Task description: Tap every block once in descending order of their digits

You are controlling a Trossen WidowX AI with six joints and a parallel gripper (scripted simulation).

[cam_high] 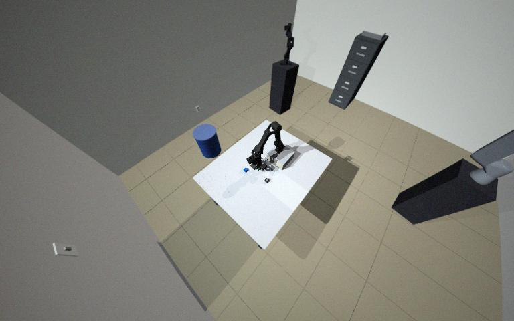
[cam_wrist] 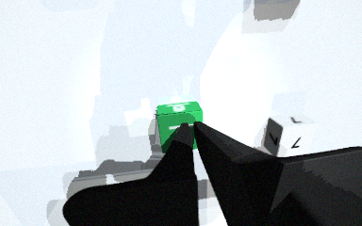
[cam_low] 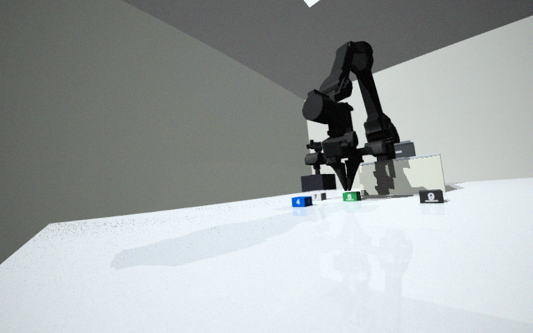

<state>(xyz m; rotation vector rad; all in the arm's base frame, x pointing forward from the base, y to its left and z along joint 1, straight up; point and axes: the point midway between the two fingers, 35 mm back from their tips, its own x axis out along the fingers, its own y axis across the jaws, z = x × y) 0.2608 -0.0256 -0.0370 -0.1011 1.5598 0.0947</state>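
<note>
The green block is 1 cm to the left of my gripper tip, 1 cm below it and 1 cm behind it. From my gripper tip the other things lie so: pale grey block marked 7: 9 cm to the right, 2 cm behind, 1 cm below; then black block marked 9: 16 cm to the left, 2 cm ahead, 1 cm below; then blue block marked 4: 10 cm ahead, 6 cm to the right, 1 cm below.
</note>
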